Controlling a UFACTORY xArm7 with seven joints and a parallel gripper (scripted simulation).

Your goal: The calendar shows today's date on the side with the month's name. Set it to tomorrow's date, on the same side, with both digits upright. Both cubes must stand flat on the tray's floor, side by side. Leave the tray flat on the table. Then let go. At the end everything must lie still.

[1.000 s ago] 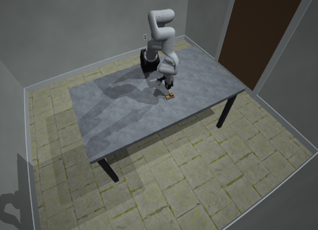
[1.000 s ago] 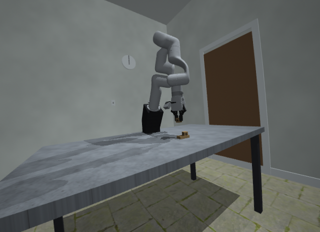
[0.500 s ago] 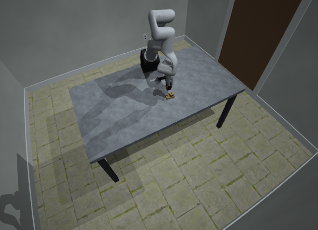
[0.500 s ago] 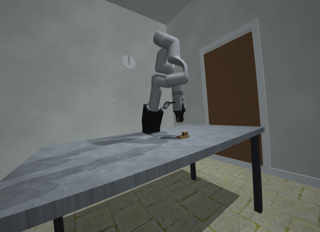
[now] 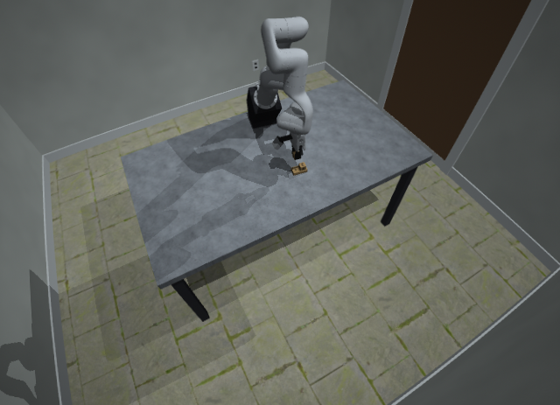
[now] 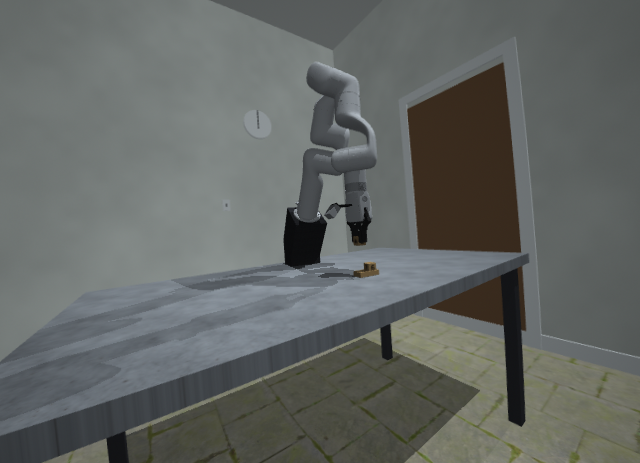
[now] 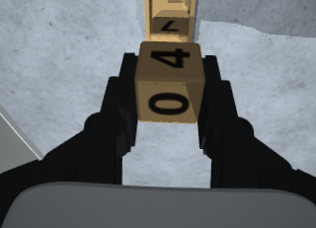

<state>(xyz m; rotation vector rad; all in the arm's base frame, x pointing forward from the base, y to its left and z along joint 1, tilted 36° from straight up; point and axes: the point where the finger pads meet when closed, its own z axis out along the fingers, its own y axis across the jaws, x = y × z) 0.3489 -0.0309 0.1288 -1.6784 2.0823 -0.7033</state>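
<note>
Right now the wooden calendar tray is 2 cm to the left of my hand and 13 cm below it.
</note>
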